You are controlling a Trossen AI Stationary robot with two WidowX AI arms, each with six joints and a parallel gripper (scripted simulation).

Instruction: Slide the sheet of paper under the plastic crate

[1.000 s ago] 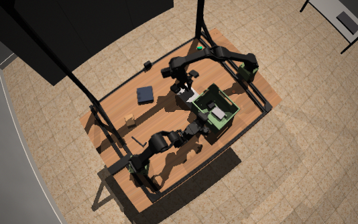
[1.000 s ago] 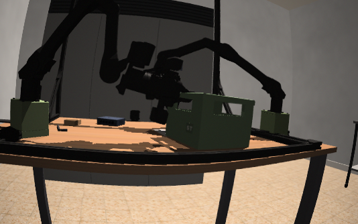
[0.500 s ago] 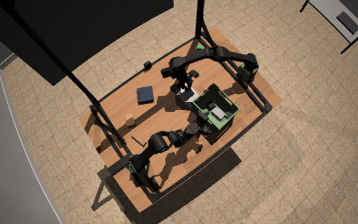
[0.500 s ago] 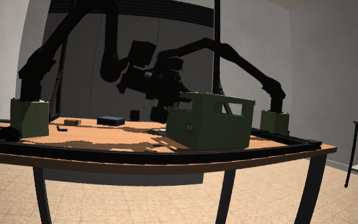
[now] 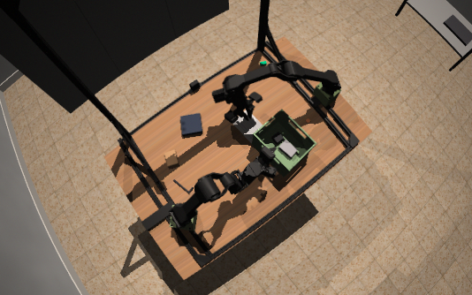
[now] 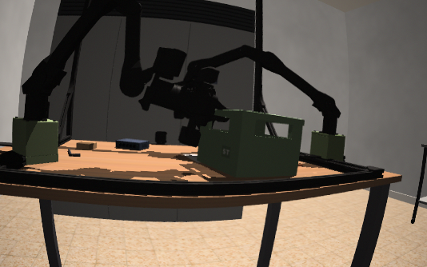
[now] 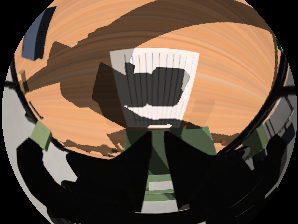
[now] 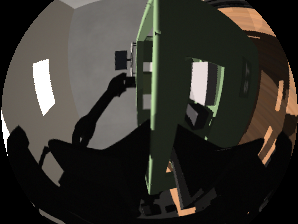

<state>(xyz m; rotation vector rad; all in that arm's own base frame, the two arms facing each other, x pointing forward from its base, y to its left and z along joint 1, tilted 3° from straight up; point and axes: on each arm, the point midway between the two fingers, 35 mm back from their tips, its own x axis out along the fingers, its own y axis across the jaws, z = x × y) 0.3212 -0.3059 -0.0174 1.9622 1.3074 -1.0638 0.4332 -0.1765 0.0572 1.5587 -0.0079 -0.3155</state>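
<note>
Right now the paper is 2 cm ahead of my left hand and 9 cm below it. The rest, counted from my left hand: plastic crate (21 cm ahead, 3 cm to the left, 2 cm below).
</note>
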